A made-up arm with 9 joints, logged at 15 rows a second.
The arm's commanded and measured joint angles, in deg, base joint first. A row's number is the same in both.
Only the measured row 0 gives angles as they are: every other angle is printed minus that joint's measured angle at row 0.
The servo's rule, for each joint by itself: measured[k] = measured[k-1] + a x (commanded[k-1-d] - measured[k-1]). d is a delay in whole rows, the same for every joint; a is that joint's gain. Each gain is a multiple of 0.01, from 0.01 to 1. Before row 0 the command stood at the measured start. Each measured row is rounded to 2 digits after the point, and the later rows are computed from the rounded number. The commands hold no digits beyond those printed.
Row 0, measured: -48.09 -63.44 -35.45 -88.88 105.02 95.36 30.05 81.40 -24.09
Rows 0 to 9, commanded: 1.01 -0.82 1.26 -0.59 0.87 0.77 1.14 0.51 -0.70; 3.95 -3.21 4.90 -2.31 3.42 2.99 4.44 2.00 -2.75; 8.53 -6.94 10.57 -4.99 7.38 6.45 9.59 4.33 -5.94; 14.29 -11.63 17.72 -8.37 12.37 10.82 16.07 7.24 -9.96; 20.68 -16.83 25.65 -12.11 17.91 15.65 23.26 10.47 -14.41; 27.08 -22.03 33.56 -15.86 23.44 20.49 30.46 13.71 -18.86; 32.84 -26.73 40.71 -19.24 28.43 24.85 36.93 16.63 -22.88; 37.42 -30.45 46.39 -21.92 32.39 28.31 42.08 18.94 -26.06; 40.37 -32.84 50.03 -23.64 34.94 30.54 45.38 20.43 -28.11; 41.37 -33.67 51.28 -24.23 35.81 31.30 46.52 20.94 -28.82
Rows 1 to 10, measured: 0.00 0.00 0.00 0.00 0.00 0.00 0.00 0.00 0.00; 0.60 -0.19 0.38 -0.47 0.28 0.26 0.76 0.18 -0.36; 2.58 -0.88 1.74 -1.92 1.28 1.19 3.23 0.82 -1.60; 6.09 -2.27 4.39 -4.35 3.23 2.98 7.49 2.05 -3.86; 10.93 -4.42 8.39 -7.53 6.15 5.65 13.24 3.87 -7.03; 16.68 -7.27 13.57 -11.15 9.91 9.05 19.95 6.18 -10.87; 22.82 -10.66 19.57 -14.87 14.24 12.94 26.99 8.82 -15.02; 28.73 -14.36 25.91 -18.32 18.78 16.99 33.65 11.55 -19.11; 33.86 -18.06 32.05 -21.16 23.14 20.84 39.30 14.14 -22.72; 37.70 -21.46 37.44 -23.12 26.92 24.14 43.37 16.34 -25.52
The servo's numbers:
d 1
a 0.59 0.23 0.30 0.79 0.32 0.34 0.67 0.35 0.52

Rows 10 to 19, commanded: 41.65 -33.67 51.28 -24.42 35.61 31.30 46.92 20.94 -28.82; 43.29 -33.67 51.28 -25.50 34.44 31.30 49.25 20.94 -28.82; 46.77 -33.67 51.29 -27.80 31.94 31.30 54.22 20.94 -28.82; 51.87 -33.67 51.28 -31.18 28.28 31.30 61.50 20.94 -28.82; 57.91 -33.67 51.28 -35.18 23.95 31.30 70.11 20.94 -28.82; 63.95 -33.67 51.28 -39.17 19.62 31.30 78.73 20.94 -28.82; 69.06 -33.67 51.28 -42.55 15.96 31.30 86.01 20.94 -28.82; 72.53 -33.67 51.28 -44.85 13.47 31.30 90.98 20.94 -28.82; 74.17 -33.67 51.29 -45.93 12.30 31.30 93.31 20.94 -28.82; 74.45 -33.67 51.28 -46.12 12.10 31.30 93.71 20.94 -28.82
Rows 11 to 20, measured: 39.87 -24.27 41.59 -24.00 29.76 26.57 45.48 17.95 -27.24; 40.92 -26.43 44.50 -24.33 31.63 28.18 46.44 19.00 -28.06; 42.32 -28.10 46.53 -25.25 32.53 29.24 48.32 19.68 -28.46; 44.95 -29.38 47.96 -27.26 32.34 29.94 52.27 20.12 -28.65; 49.03 -30.37 48.96 -30.36 31.04 30.40 58.45 20.41 -28.74; 54.27 -31.13 49.66 -34.17 28.77 30.71 66.26 20.60 -28.78; 59.98 -31.71 50.15 -38.12 25.84 30.91 74.61 20.72 -28.80; 65.34 -32.16 50.49 -41.62 22.68 31.04 82.25 20.80 -28.81; 69.58 -32.51 50.73 -44.17 19.73 31.13 88.10 20.85 -28.82; 72.29 -32.78 50.90 -45.56 17.35 31.19 91.59 20.88 -28.82
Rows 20 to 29, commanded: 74.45 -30.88 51.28 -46.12 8.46 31.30 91.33 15.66 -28.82; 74.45 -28.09 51.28 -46.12 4.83 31.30 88.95 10.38 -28.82; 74.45 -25.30 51.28 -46.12 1.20 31.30 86.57 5.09 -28.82; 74.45 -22.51 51.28 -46.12 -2.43 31.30 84.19 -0.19 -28.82; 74.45 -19.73 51.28 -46.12 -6.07 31.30 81.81 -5.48 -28.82; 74.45 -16.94 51.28 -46.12 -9.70 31.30 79.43 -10.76 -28.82; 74.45 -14.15 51.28 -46.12 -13.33 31.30 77.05 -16.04 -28.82; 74.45 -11.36 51.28 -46.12 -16.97 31.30 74.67 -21.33 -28.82; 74.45 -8.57 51.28 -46.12 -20.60 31.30 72.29 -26.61 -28.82; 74.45 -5.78 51.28 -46.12 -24.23 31.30 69.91 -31.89 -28.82
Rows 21 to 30, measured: 73.56 -32.98 51.01 -46.00 15.67 31.23 93.01 20.90 -28.82; 74.09 -32.50 51.09 -46.09 13.36 31.25 91.88 19.07 -28.82; 74.30 -31.49 51.15 -46.11 10.63 31.27 89.92 16.03 -28.82; 74.39 -30.07 51.19 -46.12 7.61 31.28 87.68 12.20 -28.82; 74.43 -28.33 51.22 -46.12 4.40 31.29 85.34 7.86 -28.82; 74.44 -26.35 51.24 -46.12 1.05 31.29 82.97 3.19 -28.82; 74.45 -24.19 51.25 -46.12 -2.39 31.29 80.60 -1.69 -28.82; 74.45 -21.88 51.26 -46.12 -5.89 31.29 78.22 -6.71 -28.82; 74.45 -19.46 51.27 -46.12 -9.44 31.29 75.84 -11.83 -28.82; 74.45 -16.96 51.27 -46.12 -13.01 31.29 73.46 -17.00 -28.82
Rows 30 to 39, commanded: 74.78 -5.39 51.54 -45.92 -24.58 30.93 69.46 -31.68 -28.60; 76.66 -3.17 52.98 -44.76 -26.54 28.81 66.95 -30.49 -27.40; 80.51 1.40 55.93 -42.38 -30.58 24.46 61.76 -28.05 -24.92; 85.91 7.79 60.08 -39.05 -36.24 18.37 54.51 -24.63 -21.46; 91.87 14.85 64.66 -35.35 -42.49 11.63 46.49 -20.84 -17.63; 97.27 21.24 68.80 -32.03 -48.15 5.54 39.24 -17.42 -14.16; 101.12 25.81 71.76 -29.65 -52.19 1.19 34.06 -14.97 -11.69; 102.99 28.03 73.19 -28.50 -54.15 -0.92 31.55 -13.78 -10.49; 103.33 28.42 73.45 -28.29 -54.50 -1.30 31.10 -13.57 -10.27; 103.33 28.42 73.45 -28.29 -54.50 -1.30 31.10 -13.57 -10.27
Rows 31 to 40, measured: 74.45 -14.39 51.27 -46.12 -16.60 31.29 71.08 -22.21 -28.82; 74.64 -12.32 51.35 -45.96 -19.15 31.17 69.99 -25.52 -28.71; 75.83 -10.22 51.84 -45.01 -21.51 30.37 67.95 -27.26 -28.03; 78.59 -7.55 53.07 -42.93 -24.41 28.36 63.80 -27.54 -26.41; 82.91 -4.02 55.17 -39.86 -28.20 24.96 57.58 -26.52 -23.84; 88.20 0.32 58.02 -36.30 -32.77 20.43 50.15 -24.53 -20.61; 93.55 5.13 61.25 -32.93 -37.69 15.37 42.84 -22.04 -17.26; 98.02 9.89 64.40 -30.34 -42.33 10.55 36.96 -19.57 -14.36; 100.95 14.06 67.04 -28.89 -46.11 6.65 33.34 -17.54 -12.35; 102.35 17.36 68.96 -28.42 -48.79 3.95 31.84 -16.15 -11.27
